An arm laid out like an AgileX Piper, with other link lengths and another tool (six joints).
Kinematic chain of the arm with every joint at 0, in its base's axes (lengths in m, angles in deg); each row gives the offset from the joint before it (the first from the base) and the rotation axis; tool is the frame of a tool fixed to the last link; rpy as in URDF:
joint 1: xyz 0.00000 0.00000 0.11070 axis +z
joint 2: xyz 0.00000 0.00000 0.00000 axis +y
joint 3: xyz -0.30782 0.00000 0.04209 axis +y
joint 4: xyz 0.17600 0.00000 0.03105 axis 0.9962 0 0.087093
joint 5: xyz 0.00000 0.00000 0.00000 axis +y
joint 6: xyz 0.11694 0.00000 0.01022 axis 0.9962 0 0.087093
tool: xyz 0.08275 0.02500 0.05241 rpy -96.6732 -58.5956 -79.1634
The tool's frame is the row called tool.
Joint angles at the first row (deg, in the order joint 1, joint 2, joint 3, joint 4, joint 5, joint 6):
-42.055 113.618 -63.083 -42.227 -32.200 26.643
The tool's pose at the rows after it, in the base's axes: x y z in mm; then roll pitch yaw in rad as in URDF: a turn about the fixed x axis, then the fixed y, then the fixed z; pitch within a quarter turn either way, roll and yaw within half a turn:
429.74, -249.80, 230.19, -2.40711, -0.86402, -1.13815
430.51, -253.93, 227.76, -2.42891, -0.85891, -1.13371
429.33, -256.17, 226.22, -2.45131, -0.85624, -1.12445
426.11, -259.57, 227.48, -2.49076, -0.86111, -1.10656
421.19, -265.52, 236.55, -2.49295, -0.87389, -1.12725
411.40, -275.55, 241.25, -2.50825, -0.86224, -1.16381
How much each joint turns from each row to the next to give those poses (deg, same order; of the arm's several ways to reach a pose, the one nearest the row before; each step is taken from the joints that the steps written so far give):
0.115 0.916 -2.061 -0.915 2.119 1.029
-0.001 0.287 -0.861 -0.173 1.490 0.231
-0.115 -0.115 -0.229 -0.348 1.089 0.060
-0.286 -0.687 -0.401 -0.857 1.891 0.056
-0.630 -1.145 -0.573 -0.343 1.260 0.572
-0.916 -1.435 -0.113 -0.342 2.807 1.430

